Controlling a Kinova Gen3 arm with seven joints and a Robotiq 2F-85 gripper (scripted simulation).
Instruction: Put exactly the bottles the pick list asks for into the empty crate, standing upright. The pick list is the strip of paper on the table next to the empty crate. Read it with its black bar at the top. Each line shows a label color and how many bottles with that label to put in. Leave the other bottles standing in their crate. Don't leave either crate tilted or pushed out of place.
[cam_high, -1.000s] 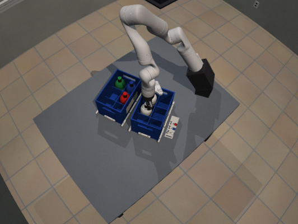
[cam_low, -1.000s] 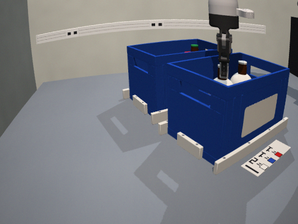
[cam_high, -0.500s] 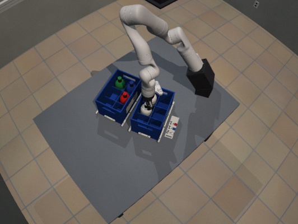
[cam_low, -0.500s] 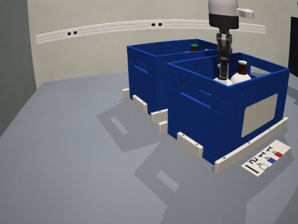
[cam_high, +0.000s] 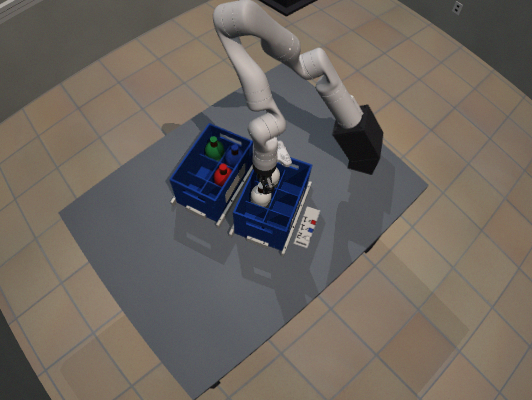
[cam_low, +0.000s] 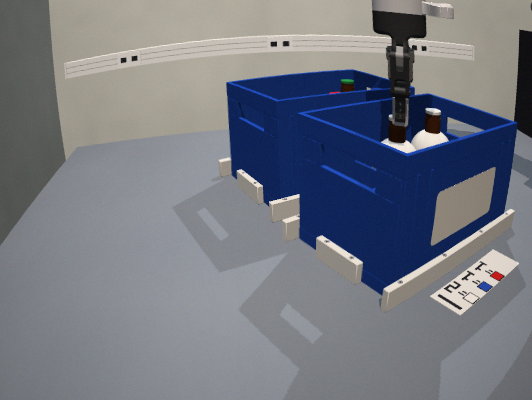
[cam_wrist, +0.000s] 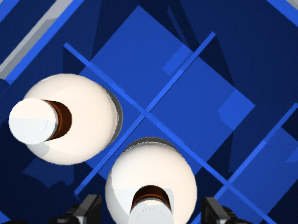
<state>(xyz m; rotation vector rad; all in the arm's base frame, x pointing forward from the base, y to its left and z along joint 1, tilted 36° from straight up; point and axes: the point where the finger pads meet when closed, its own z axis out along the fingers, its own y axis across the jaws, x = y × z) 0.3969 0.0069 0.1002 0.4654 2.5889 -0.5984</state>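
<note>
The blue-label bottle is 18 cm to the right of my hand, 9 cm below it and 3 cm behind it. From my hand the other things lie so: white bottle (9 cm below, 8 cm behind, 4 cm to the right); pick list (17 cm to the left, 17 cm below, 6 cm behind); red-label bottle (15 cm to the right, 9 cm below, 5 cm ahead).
</note>
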